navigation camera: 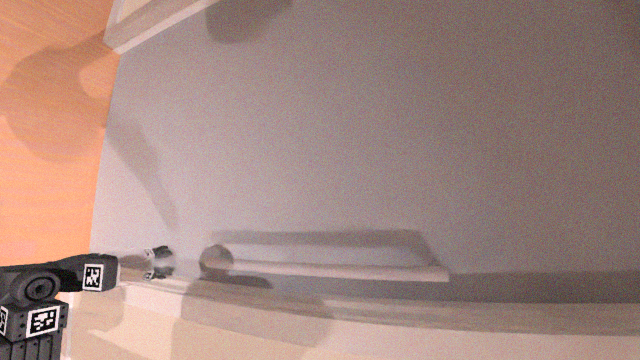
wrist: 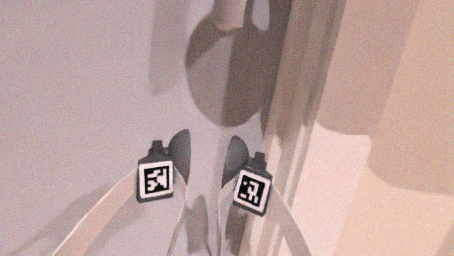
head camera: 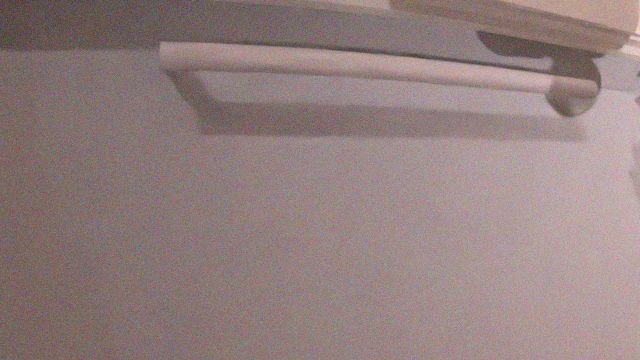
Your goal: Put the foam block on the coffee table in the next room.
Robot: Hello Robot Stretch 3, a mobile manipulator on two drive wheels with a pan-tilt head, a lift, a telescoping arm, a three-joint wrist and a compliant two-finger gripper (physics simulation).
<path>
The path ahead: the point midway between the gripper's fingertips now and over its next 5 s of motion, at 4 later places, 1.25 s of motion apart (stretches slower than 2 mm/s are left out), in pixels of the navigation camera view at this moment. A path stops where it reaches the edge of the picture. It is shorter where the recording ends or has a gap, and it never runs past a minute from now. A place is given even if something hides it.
The gripper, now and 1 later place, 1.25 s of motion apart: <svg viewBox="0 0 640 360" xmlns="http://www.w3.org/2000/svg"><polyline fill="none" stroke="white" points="169,261 12,160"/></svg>
</path>
